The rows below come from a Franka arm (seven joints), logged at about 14 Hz.
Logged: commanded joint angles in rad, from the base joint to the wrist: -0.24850, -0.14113, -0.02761, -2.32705, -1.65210, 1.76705, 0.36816; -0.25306, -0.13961, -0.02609, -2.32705, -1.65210, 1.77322, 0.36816; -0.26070, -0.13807, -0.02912, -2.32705, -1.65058, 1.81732, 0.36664; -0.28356, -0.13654, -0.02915, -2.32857, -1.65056, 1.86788, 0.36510; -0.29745, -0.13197, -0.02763, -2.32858, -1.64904, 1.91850, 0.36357; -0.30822, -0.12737, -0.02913, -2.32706, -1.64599, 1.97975, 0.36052; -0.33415, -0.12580, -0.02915, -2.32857, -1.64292, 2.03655, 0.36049; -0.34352, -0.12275, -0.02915, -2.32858, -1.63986, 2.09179, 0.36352; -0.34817, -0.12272, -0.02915, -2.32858, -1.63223, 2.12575, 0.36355; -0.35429, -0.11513, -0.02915, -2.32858, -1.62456, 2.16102, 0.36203; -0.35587, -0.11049, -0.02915, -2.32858, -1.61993, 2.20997, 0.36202
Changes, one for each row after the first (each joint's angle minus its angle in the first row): -0.00456, 0.00152, 0.00152, 0.00000, 0.00000, 0.00617, 0.00000; -0.01220, 0.00306, -0.00151, 0.00000, 0.00152, 0.05027, -0.00152; -0.03506, 0.00459, -0.00154, -0.00152, 0.00154, 0.10083, -0.00306; -0.04895, 0.00916, -0.00002, -0.00153, 0.00306, 0.15145, -0.00459; -0.05972, 0.01376, -0.00152, -0.00001, 0.00611, 0.21270, -0.00764; -0.08565, 0.01533, -0.00154, -0.00152, 0.00918, 0.26950, -0.00767; -0.09502, 0.01838, -0.00154, -0.00153, 0.01224, 0.32474, -0.00464; -0.09967, 0.01841, -0.00154, -0.00153, 0.01987, 0.35870, -0.00461; -0.10579, 0.02600, -0.00154, -0.00153, 0.02754, 0.39397, -0.00613; -0.10737, 0.03064, -0.00154, -0.00153, 0.03217, 0.44292, -0.00614
